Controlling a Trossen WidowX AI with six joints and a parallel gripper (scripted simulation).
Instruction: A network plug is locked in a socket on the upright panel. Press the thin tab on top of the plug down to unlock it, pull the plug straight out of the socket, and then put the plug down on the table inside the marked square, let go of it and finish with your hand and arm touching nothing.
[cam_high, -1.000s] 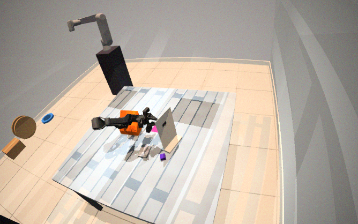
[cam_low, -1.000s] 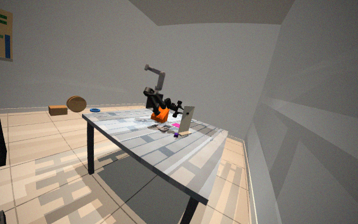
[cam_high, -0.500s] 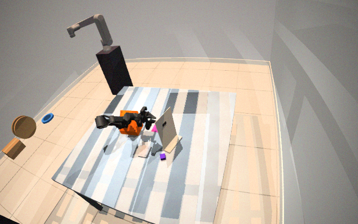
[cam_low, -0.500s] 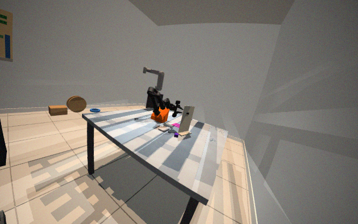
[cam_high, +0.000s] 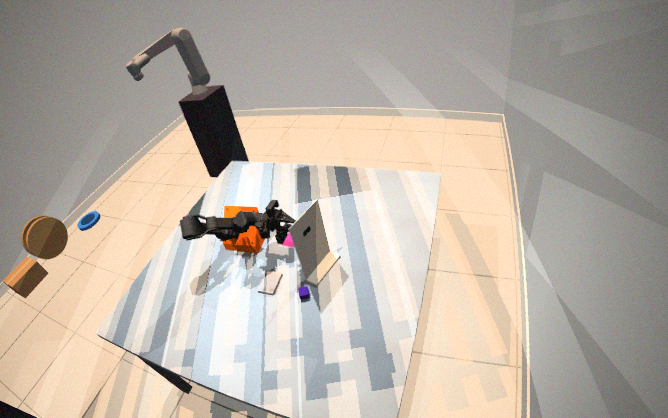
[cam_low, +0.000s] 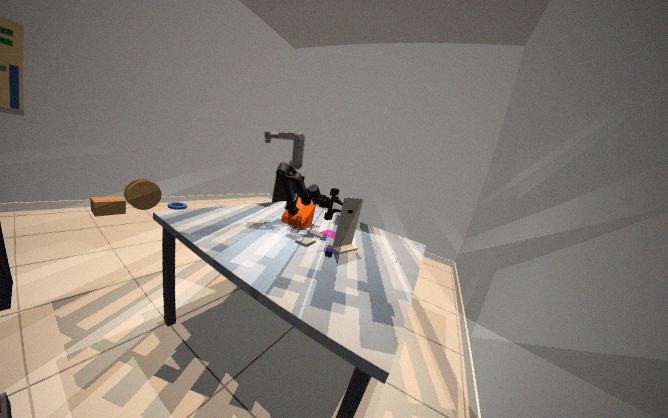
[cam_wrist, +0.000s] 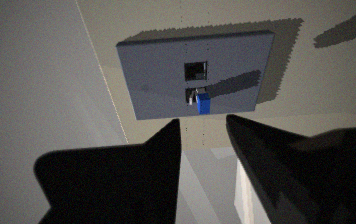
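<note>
My gripper tip is 40 mm short of the network plug and 10 mm to the left of it. Also, from my gripper tip: magenta marked square: 220 mm below, 130 mm to the left, 100 mm behind; small purple cube: 210 mm below, 150 mm to the right, 50 mm ahead; upright grey panel: 80 mm below, 60 mm ahead, 20 mm to the right.
</note>
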